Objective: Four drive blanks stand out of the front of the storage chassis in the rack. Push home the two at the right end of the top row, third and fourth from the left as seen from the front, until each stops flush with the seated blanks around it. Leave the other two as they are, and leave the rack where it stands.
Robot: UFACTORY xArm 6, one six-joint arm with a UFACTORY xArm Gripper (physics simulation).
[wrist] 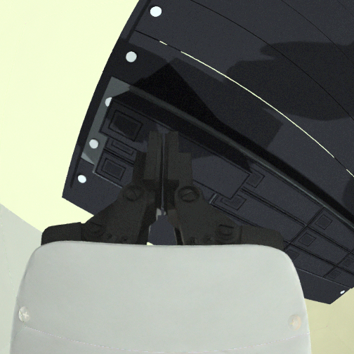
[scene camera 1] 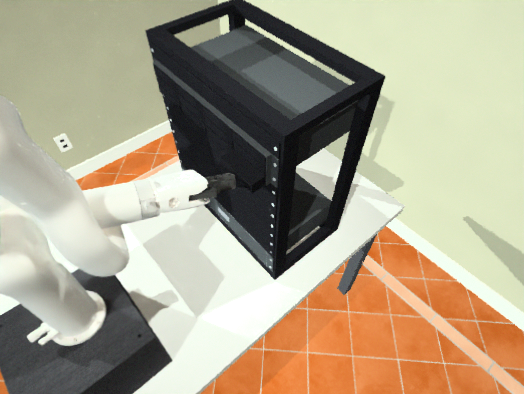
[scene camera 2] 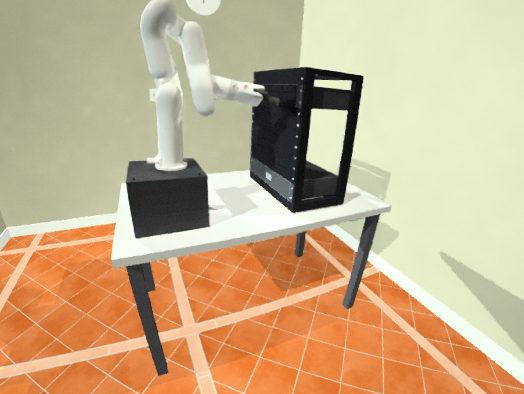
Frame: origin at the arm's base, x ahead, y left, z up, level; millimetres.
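Where they show: gripper, between the fingertips: (scene camera 1: 234, 180) (scene camera 2: 278, 103); arm's base, origin of its link: (scene camera 1: 77, 317) (scene camera 2: 171, 166).
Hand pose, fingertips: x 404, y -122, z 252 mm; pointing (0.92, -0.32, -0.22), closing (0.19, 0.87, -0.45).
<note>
Each offset is from my fingertips to the centre of the thing. "spot": to the spot under its first point. Level surfaces: height alone.
The black rack @(spot: dz -105, dx +80, dy -87 mm) (scene camera 1: 286, 210) (scene camera 2: 303, 150) stands upright on the table. The storage chassis (scene camera 1: 270, 170) (wrist: 116, 85) spans its upper front. In scene camera 1, dark drive blanks @(dz +3, dx +73, dy +1 mm) (scene camera 1: 250, 172) stand out near its right end. In the wrist view, a blank front with a square latch (wrist: 125, 124) shows beside the fingers; their depths and exact row are hard to tell, dark on dark. My gripper (scene camera 1: 233, 180) (scene camera 2: 277, 101) (wrist: 163, 149) is shut and empty, its tips close in front of the right-hand part of the chassis. The fingers hide part of the blanks; contact cannot be told.
Flat dark panels (wrist: 305, 65) cover the rack front below the chassis. A grey unit with a pale label @(spot: dz -375, dx +78, dy +167 mm) (scene camera 1: 223, 215) (scene camera 2: 269, 176) sits at the rack's bottom. The white table @(dz -462 mm) (scene camera 1: 235, 320) (scene camera 2: 240, 232) carries the rack and the arm's black base block (scene camera 1: 110, 350) (scene camera 2: 167, 205).
</note>
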